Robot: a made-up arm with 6 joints. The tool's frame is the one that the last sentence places.
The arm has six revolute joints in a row. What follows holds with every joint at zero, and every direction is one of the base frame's. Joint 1 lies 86.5 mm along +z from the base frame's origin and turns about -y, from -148.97 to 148.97 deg. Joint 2 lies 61.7 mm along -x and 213.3 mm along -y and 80.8 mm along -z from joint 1 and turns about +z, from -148.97 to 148.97 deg. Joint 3 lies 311.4 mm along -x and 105.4 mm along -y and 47.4 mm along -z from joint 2 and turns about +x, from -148.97 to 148.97 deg. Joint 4 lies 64.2 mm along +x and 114.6 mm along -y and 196.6 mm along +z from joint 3 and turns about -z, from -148.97 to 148.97 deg. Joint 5 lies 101.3 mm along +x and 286.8 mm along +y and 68.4 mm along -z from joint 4 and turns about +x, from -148.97 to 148.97 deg. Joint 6 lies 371.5 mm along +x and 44.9 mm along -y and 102.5 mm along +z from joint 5 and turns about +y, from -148.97 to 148.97 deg. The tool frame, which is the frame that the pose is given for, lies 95 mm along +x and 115.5 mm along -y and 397.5 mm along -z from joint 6; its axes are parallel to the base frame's.
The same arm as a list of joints. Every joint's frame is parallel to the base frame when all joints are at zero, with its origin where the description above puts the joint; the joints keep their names.
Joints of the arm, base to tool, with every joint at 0 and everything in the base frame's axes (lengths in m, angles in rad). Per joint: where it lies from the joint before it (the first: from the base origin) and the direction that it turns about. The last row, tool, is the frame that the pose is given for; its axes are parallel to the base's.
joint 1: axis -y xyz 0 0 0.0865
joint 2: axis +z xyz -0.0617 -0.2133 -0.0808
joint 3: axis +x xyz -0.3114 -0.1054 -0.0474
joint 4: axis -z xyz 0.0642 -0.1146 0.1966
joint 5: axis +x xyz 0.1013 0.2868 -0.0684
joint 6: axis +y xyz 0.3715 -0.0449 0.1025
tool: xyz 0.095 -0.1155 -0.3975
Joint limits (rad, base to tool): -2.6..2.6 -2.6..2.6 -2.6..2.6 -2.6..2.6 -2.6..2.6 -2.6..2.6

